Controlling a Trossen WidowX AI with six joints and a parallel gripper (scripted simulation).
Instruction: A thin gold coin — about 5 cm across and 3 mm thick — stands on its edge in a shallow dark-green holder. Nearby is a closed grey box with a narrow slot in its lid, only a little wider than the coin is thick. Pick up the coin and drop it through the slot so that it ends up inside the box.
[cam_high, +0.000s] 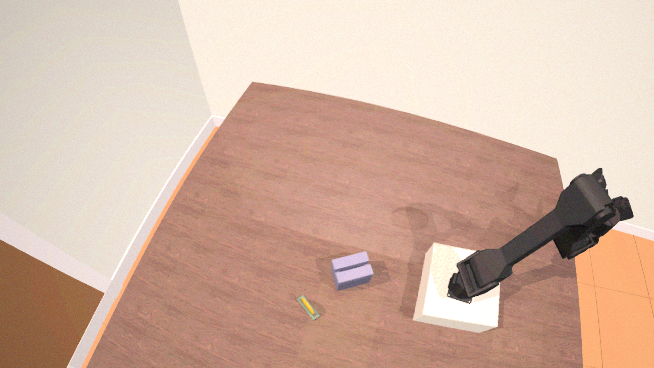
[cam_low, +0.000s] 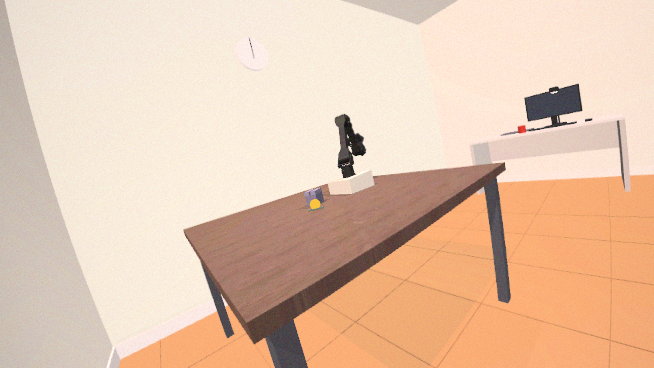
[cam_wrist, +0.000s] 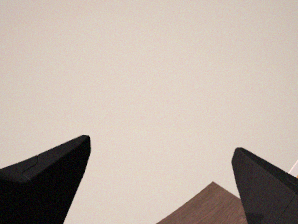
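The gold coin lies 64 cm ahead of my gripper tip, 52 cm to the left of it and 24 cm below it.
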